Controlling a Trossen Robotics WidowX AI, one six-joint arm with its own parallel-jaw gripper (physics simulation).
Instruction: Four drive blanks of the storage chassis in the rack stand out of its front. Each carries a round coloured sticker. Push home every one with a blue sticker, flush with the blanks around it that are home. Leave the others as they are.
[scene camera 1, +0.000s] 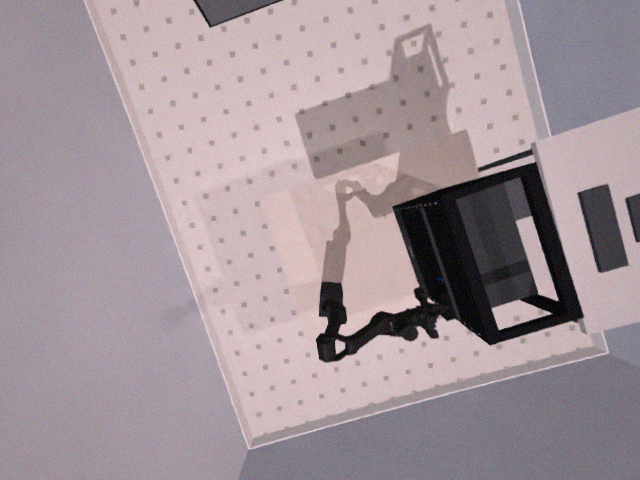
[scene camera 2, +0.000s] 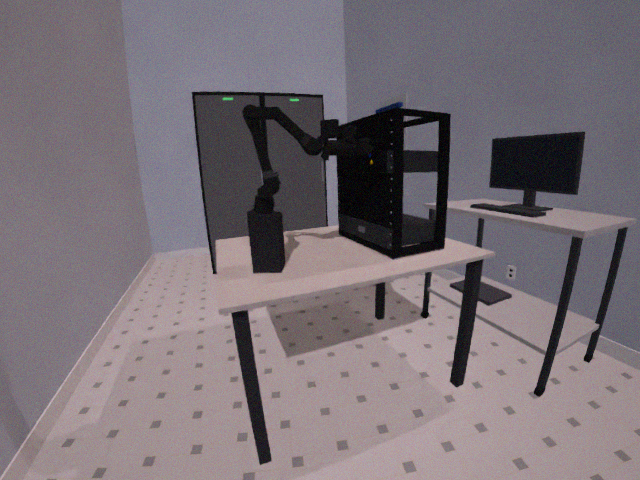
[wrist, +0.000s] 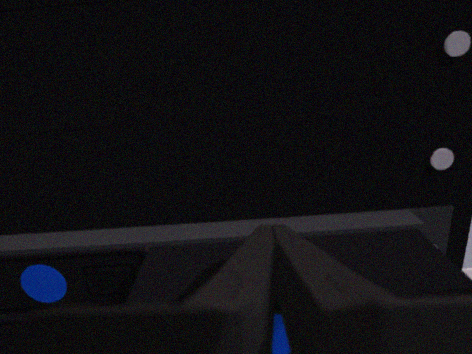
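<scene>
The black rack (scene camera 1: 552, 242) (scene camera 2: 443, 180) stands on the table. The storage chassis (scene camera 2: 419, 161) (wrist: 100, 240) sits in its upper part. My gripper (scene camera 2: 370, 146) (wrist: 271, 237) is shut and empty, with its tips at the chassis front below the pale top edge. In the wrist view one blue sticker (wrist: 44, 283) is on a dark blank at the left; another blue sticker (wrist: 280, 336) shows partly between the fingers. A yellow sticker (scene camera 2: 371, 161) shows just below the gripper in scene camera 2. A small blue spot (scene camera 1: 439, 279) shows at the rack front. Blank depths are too dark to tell.
Rack post holes (wrist: 457, 43) (wrist: 442, 159) show at the right of the wrist view. A lower unit (scene camera 2: 361, 228) sits at the rack's bottom, and a blue object (scene camera 2: 389, 107) on its top. A monitor (scene camera 2: 536, 162) and keyboard (scene camera 2: 507, 209) stand on a side table (scene camera 2: 584, 222).
</scene>
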